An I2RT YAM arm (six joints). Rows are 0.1 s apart.
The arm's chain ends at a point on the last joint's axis. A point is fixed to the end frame.
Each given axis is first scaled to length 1.
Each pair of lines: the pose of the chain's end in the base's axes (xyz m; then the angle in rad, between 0 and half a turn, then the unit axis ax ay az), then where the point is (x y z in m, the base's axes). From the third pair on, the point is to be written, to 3 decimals.
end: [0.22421 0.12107 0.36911 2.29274 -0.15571 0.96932 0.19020]
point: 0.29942 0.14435 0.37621
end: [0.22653 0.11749 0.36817 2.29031 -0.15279 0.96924 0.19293]
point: 0.30181 0.14049 0.37549
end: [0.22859 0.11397 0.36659 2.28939 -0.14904 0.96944 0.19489]
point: 0.304 0.137 0.374
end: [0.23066 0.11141 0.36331 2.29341 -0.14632 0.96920 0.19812]
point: 0.306 0.134 0.370
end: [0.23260 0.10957 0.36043 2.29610 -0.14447 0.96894 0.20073]
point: 0.308 0.132 0.367
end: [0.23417 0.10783 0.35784 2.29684 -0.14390 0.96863 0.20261]
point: 0.310 0.130 0.365
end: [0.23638 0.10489 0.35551 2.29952 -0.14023 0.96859 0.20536]
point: 0.312 0.127 0.362
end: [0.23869 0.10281 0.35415 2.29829 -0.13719 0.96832 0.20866]
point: 0.314 0.125 0.361
